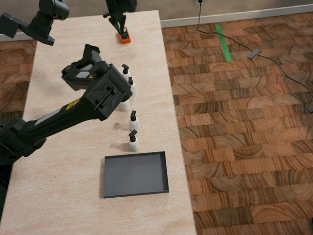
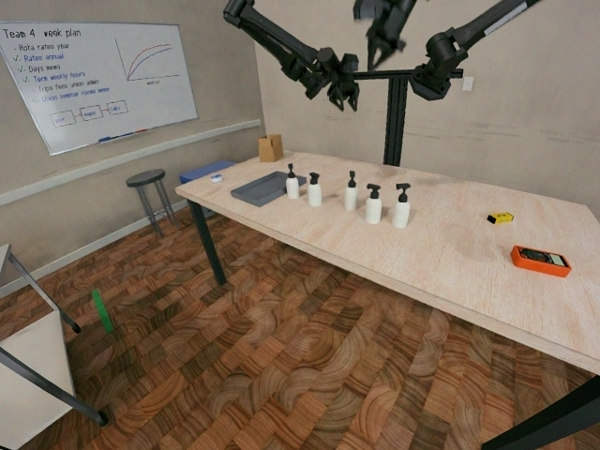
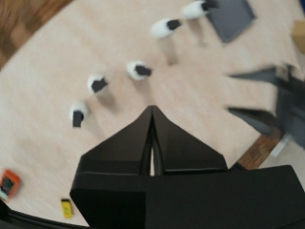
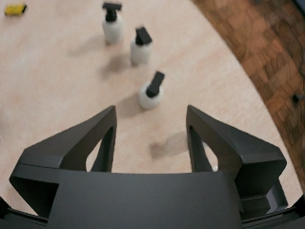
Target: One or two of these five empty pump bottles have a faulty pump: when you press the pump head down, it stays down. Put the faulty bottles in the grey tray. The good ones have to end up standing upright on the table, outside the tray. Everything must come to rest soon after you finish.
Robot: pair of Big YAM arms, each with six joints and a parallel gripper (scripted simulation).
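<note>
The grey tray is 120 mm ahead of my right hand, 350 mm to the right of it and 330 mm below it. Round my right hand: orange multimeter: 30 mm ahead, 640 mm to the left, 320 mm below.
</note>
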